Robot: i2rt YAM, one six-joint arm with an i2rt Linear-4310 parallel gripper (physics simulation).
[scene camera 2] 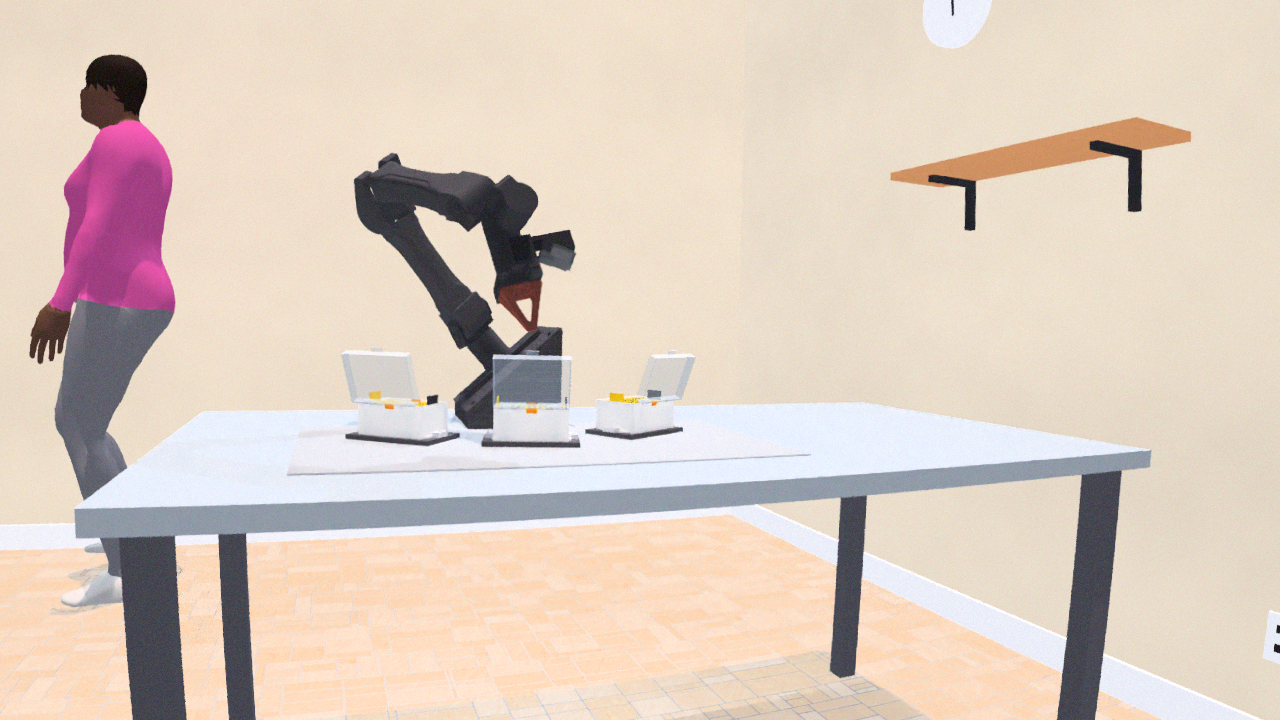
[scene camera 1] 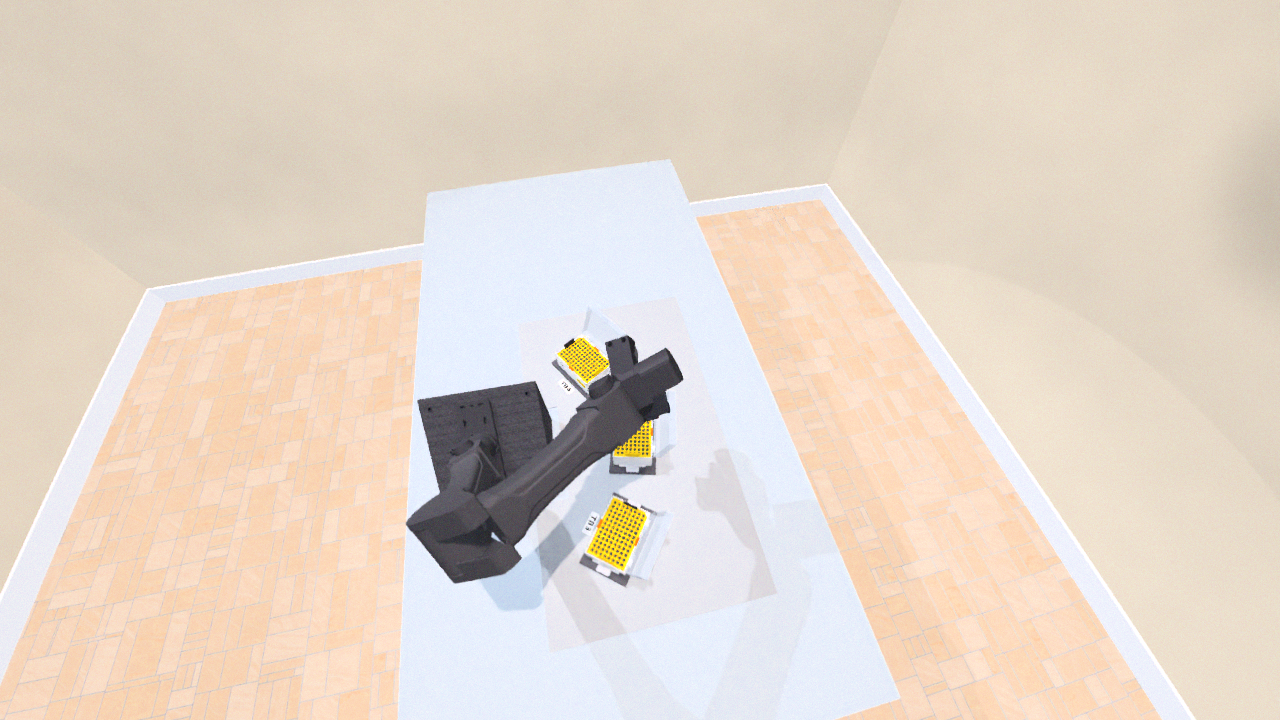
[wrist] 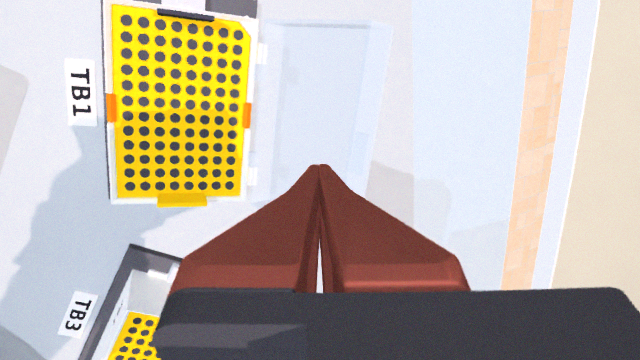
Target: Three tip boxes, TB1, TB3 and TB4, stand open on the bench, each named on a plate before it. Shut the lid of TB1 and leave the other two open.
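Seen in the pictures: gripper, fingertip midpoint: (scene camera 2: 532, 331) (scene camera 1: 654, 408) (wrist: 319, 179); arm's base, origin of the base link: (scene camera 1: 482, 446).
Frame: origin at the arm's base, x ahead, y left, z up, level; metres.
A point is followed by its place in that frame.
Note:
TB1 (scene camera 1: 633, 443) @[x 0.311, y -0.031, z -0.052 m] (scene camera 2: 531, 426) (wrist: 175, 102) @[x 0.312, y 0.002, z -0.052 m] is the middle box. Its clear lid (scene camera 2: 531, 381) @[x 0.390, y -0.020, z -0.003 m] (wrist: 320, 95) @[x 0.391, y 0.002, z -0.008 m] stands open on the side away from its name plate (wrist: 80, 92) @[x 0.250, y 0.011, z -0.107 m]. TB3 (scene camera 1: 616, 534) @[x 0.245, y -0.210, z -0.052 m] (scene camera 2: 401, 420) (wrist: 135, 337) @[x 0.247, y -0.163, z -0.052 m] has its lid (scene camera 1: 652, 546) @[x 0.306, y -0.257, z 0.037 m] (scene camera 2: 383, 375) @[x 0.320, y -0.241, z 0.000 m] open; the arm partly hides it in the wrist view. The third box, TB4 (scene camera 1: 582, 360) (scene camera 2: 635, 417) @[x 0.295, y 0.183, z -0.073 m], has its lid (scene camera 2: 666, 376) @[x 0.302, y 0.236, z -0.001 m] open too. My gripper (scene camera 2: 534, 329) @[x 0.357, y -0.014, z 0.074 m] (wrist: 319, 179) @[x 0.357, y -0.014, z 0.074 m] is shut and empty, its tips together above TB1's lid side. The arm hides the fingers in scene camera 1.
The boxes stand on a pale mat (scene camera 1: 716, 573) @[x 0.430, y -0.310, z -0.109 m] (scene camera 2: 751, 445) @[x 0.411, y 0.350, z -0.109 m] on the bench (scene camera 1: 554, 241) @[x 0.184, y 0.700, z -0.112 m] (scene camera 2: 939, 438) @[x 0.401, y 0.759, z -0.112 m]. The arm's dark base (scene camera 1: 514, 420) @[x 0.075, y 0.032, z 0.029 m] stands behind them. A person (scene camera 2: 120, 214) is beyond the bench at the left in scene camera 2. A shelf (scene camera 2: 1042, 149) hangs on the wall.

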